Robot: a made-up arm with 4 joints.
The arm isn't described. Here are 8 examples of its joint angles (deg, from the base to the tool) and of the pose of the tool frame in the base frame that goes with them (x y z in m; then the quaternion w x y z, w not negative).
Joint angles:
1: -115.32 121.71 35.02 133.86
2: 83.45 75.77 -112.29 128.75
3: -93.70 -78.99 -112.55 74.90
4: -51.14 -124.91 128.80 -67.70
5: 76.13 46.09 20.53 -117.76
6: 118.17 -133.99 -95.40 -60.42
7: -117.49 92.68 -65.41 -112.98
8: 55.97 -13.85 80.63 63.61
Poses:
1: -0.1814 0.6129 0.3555 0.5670 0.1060 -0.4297 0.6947
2: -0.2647 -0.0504 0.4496 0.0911 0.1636 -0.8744 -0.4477
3: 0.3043 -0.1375 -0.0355 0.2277 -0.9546 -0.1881 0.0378
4: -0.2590 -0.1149 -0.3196 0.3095 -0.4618 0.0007 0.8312
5: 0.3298 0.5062 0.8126 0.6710 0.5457 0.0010 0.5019
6: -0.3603 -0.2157 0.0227 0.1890 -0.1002 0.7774 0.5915
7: 0.2482 0.3504 -0.2010 0.2606 -0.9165 -0.1521 0.2628
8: 0.7901 -0.2387 0.3459 0.8832 -0.4159 0.2036 0.0738
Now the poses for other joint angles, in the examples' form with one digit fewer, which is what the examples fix.
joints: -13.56 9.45 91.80 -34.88
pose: 0.393 -0.012 -0.531 0.592 0.132 0.775 -0.177
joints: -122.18 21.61 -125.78 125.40
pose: 0.090 -0.145 -0.148 0.588 -0.801 0.079 -0.075
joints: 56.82 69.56 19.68 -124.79
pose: 0.382 0.671 0.450 0.674 0.526 0.276 0.439
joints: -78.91 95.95 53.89 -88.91
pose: -0.384 0.574 -0.077 0.079 0.303 0.946 0.088
